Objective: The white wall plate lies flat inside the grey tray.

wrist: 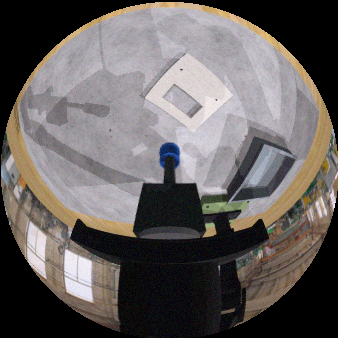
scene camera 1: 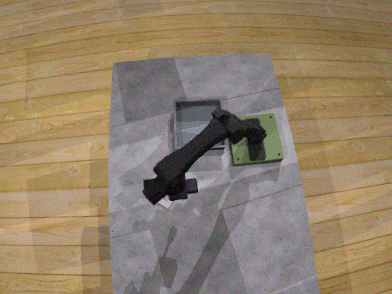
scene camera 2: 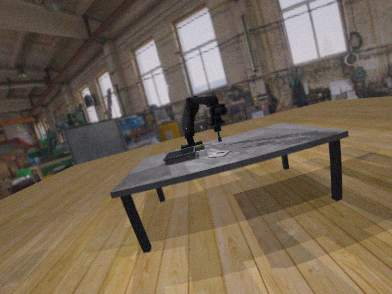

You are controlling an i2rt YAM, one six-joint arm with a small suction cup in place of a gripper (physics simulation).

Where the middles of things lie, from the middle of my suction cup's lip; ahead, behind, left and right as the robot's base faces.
Right now my suction cup is 80 mm short of the white wall plate (wrist: 199, 82), 30 mm to the left of it and 80 mm above it. From my suction cup the other things lie so: grey tray (scene camera 1: 191, 116) (90 mm behind, 320 mm to the right, 60 mm below).
